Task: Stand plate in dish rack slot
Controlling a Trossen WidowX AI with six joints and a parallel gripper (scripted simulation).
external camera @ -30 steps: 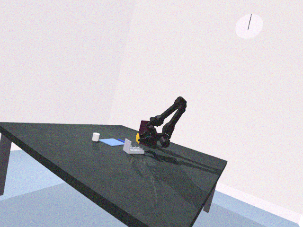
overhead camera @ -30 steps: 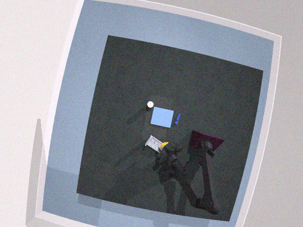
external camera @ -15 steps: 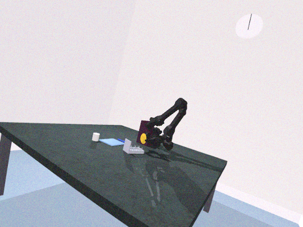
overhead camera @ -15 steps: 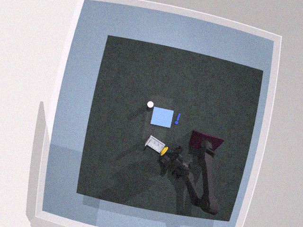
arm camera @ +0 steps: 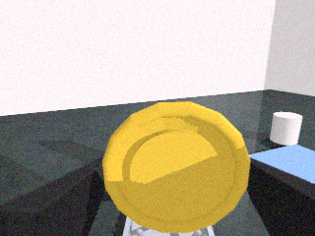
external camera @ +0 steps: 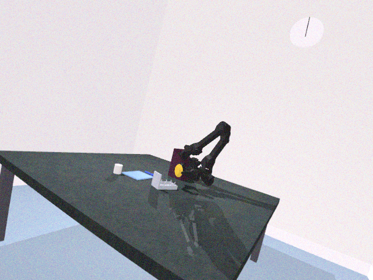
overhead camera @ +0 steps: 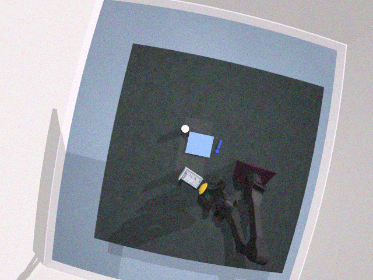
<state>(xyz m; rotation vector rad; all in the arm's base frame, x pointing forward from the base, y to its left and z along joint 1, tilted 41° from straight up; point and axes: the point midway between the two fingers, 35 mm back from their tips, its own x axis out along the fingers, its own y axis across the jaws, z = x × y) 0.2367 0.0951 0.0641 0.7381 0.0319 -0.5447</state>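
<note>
My gripper tip is 80 mm above the dish rack, 60 mm short of it and 30 mm to the left of it. Also, from my gripper tip: white cup (320 mm to the right, 120 mm ahead, 70 mm below); yellow plate (10 mm behind); blue utensil (220 mm to the right, 100 mm below, 90 mm behind).
</note>
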